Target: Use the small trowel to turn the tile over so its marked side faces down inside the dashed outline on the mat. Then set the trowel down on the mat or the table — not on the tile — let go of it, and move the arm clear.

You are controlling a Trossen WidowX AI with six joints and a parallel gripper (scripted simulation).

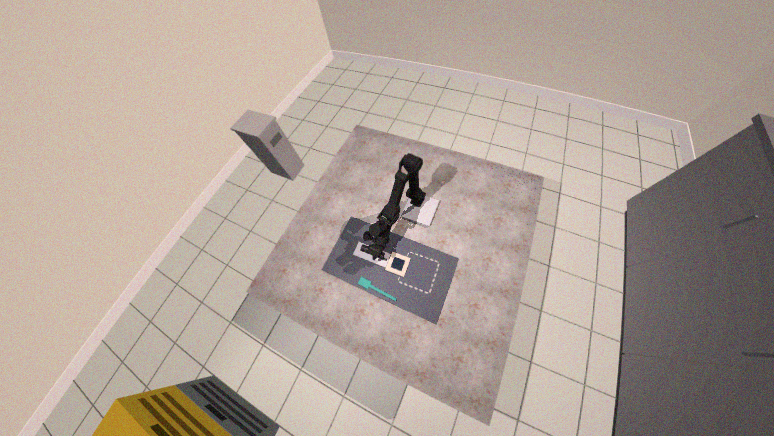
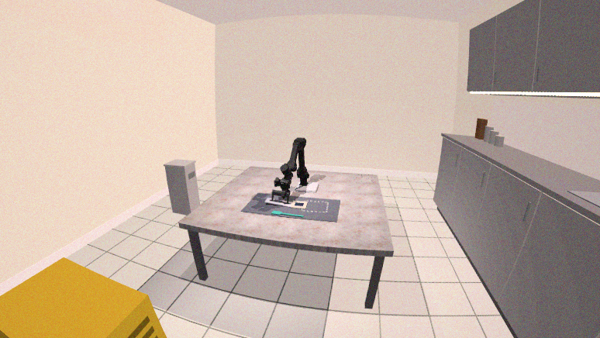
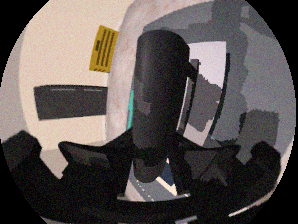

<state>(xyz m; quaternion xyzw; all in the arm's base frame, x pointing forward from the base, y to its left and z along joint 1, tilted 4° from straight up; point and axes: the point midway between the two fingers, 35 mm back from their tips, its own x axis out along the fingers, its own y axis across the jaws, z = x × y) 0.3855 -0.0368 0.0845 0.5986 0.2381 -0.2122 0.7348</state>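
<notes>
The dark mat lies 20 mm behind my gripper tip, 70 mm to the left of it and 80 mm below it. Also, from my gripper tip: teal trowel: 120 mm ahead, 60 mm to the left, 50 mm below; then tile: 40 mm behind, 110 mm to the left, 50 mm below.
</notes>
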